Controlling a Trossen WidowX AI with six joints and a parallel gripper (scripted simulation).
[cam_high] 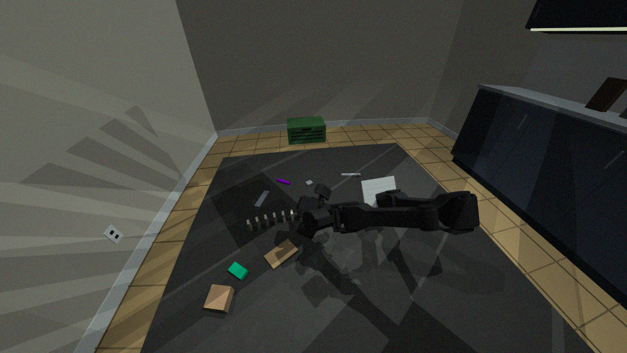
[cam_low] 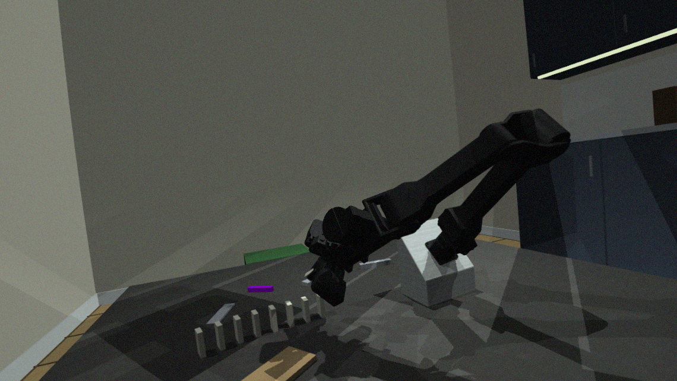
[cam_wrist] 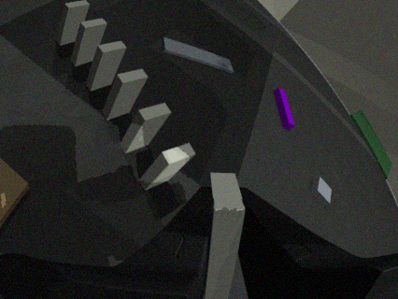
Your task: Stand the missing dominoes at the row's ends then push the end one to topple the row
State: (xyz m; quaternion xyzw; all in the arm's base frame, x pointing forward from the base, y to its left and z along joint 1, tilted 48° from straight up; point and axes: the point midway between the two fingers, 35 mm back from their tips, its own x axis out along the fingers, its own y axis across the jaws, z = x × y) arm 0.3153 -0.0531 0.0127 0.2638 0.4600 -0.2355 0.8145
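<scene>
My gripper tip is 110 mm short of the tan flat board, 110 mm to the right of it and 110 mm above it. From my gripper tip the other things lie so: green block: 270 mm ahead, 140 mm to the left, 100 mm below; then grey slab: 160 mm ahead, 210 mm to the right, 110 mm below; then small grey block: 90 mm behind, 260 mm to the right, 110 mm below.
</scene>
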